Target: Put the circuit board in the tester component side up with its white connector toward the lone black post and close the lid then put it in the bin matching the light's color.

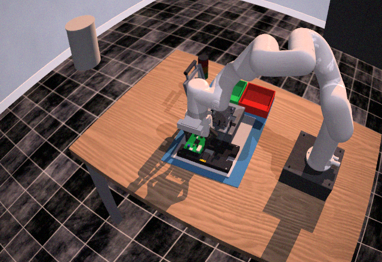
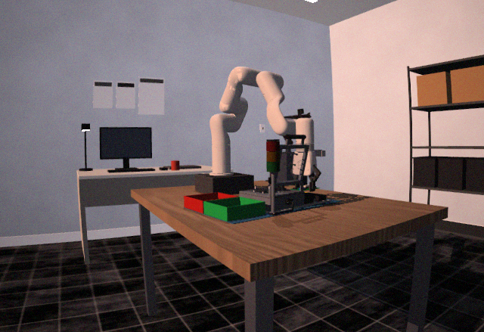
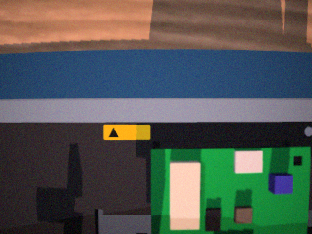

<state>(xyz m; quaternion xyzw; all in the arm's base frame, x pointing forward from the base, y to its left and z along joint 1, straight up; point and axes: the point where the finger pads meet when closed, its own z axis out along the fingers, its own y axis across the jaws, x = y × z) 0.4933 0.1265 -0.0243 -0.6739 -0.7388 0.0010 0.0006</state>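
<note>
The black block is 9 cm behind my hand, 12 cm to the right of it and 3 cm above it. From my hand the other things lie so: green bin (4 cm ahead, 37 cm to the right, 5 cm below); then clear lid (10 cm ahead, 16 cm to the right, 12 cm above); then green circuit board (right at my hand).
</note>
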